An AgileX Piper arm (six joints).
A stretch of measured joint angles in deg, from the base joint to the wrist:
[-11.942 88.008 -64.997 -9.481 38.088 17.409]
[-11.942 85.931 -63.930 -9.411 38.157 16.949]
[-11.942 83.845 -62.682 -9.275 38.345 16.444]
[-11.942 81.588 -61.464 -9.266 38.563 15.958]
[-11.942 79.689 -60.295 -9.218 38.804 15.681]
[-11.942 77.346 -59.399 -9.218 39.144 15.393]
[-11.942 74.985 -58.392 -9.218 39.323 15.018]
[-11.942 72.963 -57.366 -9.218 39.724 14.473]
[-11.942 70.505 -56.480 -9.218 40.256 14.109]
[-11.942 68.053 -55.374 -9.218 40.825 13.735]
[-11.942 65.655 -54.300 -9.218 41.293 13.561]
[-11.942 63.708 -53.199 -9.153 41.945 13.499]
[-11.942 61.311 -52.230 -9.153 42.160 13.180]
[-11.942 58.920 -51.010 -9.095 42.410 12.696]
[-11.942 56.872 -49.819 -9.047 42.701 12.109]
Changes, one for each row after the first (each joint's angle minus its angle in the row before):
[0.000 -2.077 1.067 0.070 0.069 -0.460]
[0.000 -2.086 1.248 0.136 0.188 -0.505]
[0.000 -2.257 1.218 0.009 0.218 -0.486]
[0.000 -1.899 1.169 0.048 0.241 -0.277]
[0.000 -2.343 0.896 0.000 0.340 -0.288]
[0.000 -2.361 1.007 0.000 0.179 -0.375]
[0.000 -2.022 1.026 0.000 0.401 -0.545]
[0.000 -2.458 0.886 0.000 0.532 -0.364]
[0.000 -2.452 1.106 0.000 0.569 -0.374]
[0.000 -2.398 1.074 0.000 0.468 -0.174]
[0.000 -1.947 1.101 0.065 0.652 -0.062]
[0.000 -2.397 0.969 0.000 0.215 -0.319]
[0.000 -2.391 1.220 0.058 0.250 -0.484]
[0.000 -2.048 1.191 0.048 0.291 -0.587]

